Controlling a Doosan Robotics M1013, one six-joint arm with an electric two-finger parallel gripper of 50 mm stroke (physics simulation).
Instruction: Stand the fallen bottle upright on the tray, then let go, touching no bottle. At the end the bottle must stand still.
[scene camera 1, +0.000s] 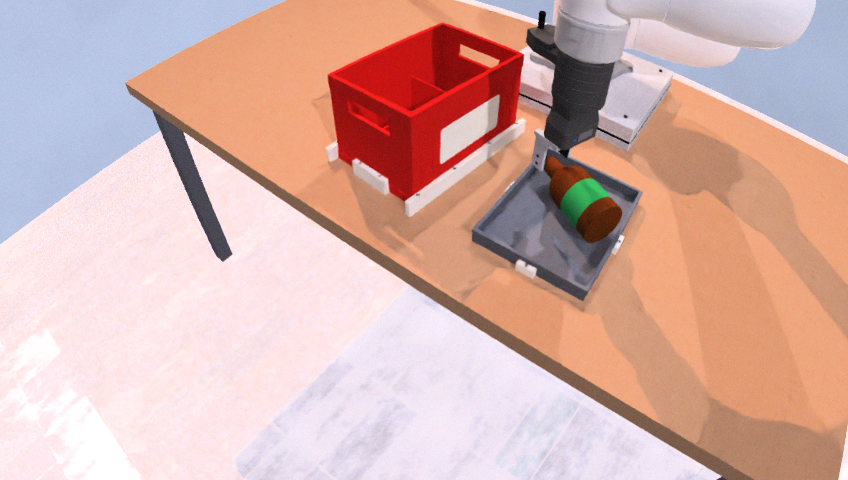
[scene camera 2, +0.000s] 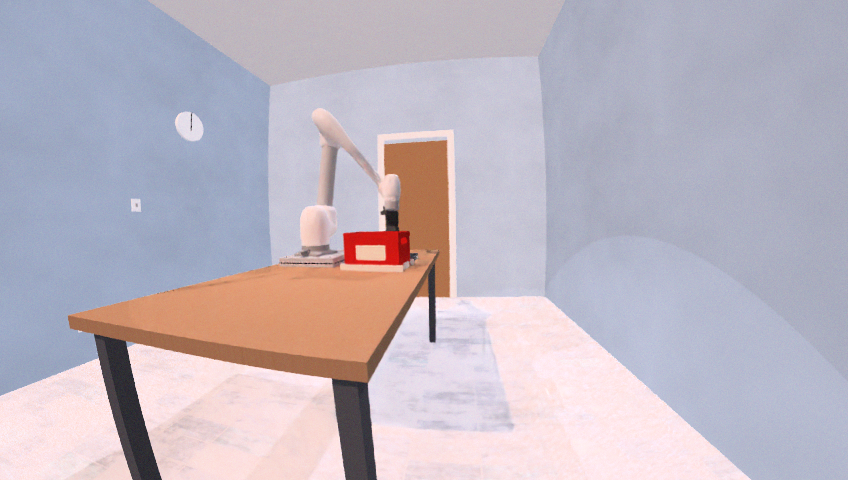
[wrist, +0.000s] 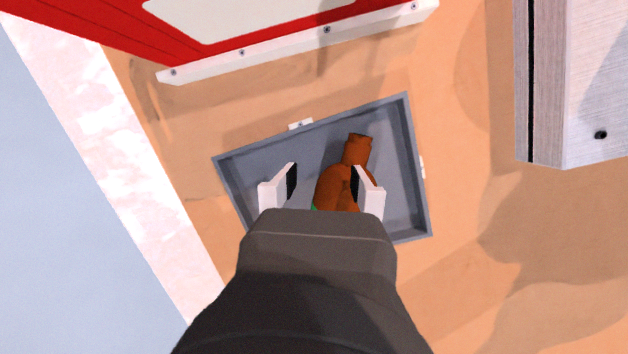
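Where they show: gripper, between the fingertips: (scene camera 1: 550, 160) (wrist: 323, 175); arm's base, origin of its link: (scene camera 2: 316, 254).
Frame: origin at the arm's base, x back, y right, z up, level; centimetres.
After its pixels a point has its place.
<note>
The brown bottle (scene camera 1: 586, 199) {x -39.1, y -28.0, z 2.3 cm} (wrist: 332, 187) {x -37.3, y -21.7, z 2.0 cm} with a green label lies on its side in the grey tray (scene camera 1: 517, 220) {x -44.9, y -20.4, z -4.5 cm} (wrist: 300, 150) {x -41.4, y -18.5, z -4.5 cm}. In the scene camera 1 view its neck points to the tray's back corner and its base to the right edge. My gripper (scene camera 1: 551, 155) {x -38.1, y -19.8, z 3.8 cm} (wrist: 323, 175) {x -38.1, y -19.8, z 3.8 cm} is open, pointing down over the neck end, with nothing between its fingers. In the wrist view the right finger overlaps the bottle's shoulder and the left finger shows over bare tray; the gripper body hides the bottle's base. The crate hides the fingertips in the scene camera 2 view.
A red crate (scene camera 1: 380, 154) {x -56.0, y -0.5, z 2.0 cm} (scene camera 2: 389, 249) {x -53.1, y 11.5, z 5.0 cm} (wrist: 115, 35) {x -53.1, y -7.3, z 5.2 cm} with a divider stands beside the tray, edged by white strips (scene camera 1: 464, 169) {x -44.1, y -7.4, z -3.3 cm} (wrist: 280, 42) {x -41.8, y -6.6, z -2.0 cm}. Small white blocks (scene camera 1: 526, 268) {x -51.5, y -28.0, z -3.6 cm} sit against the tray's sides. The robot's base plate (scene camera 1: 630, 113) {x -9.0, y -18.4, z 0.3 cm} (wrist: 590, 90) {x -13.1, y -14.3, z 0.3 cm} is behind the tray on the table (scene camera 1: 476, 321) {x -61.1, y -28.2, z -7.2 cm}.
</note>
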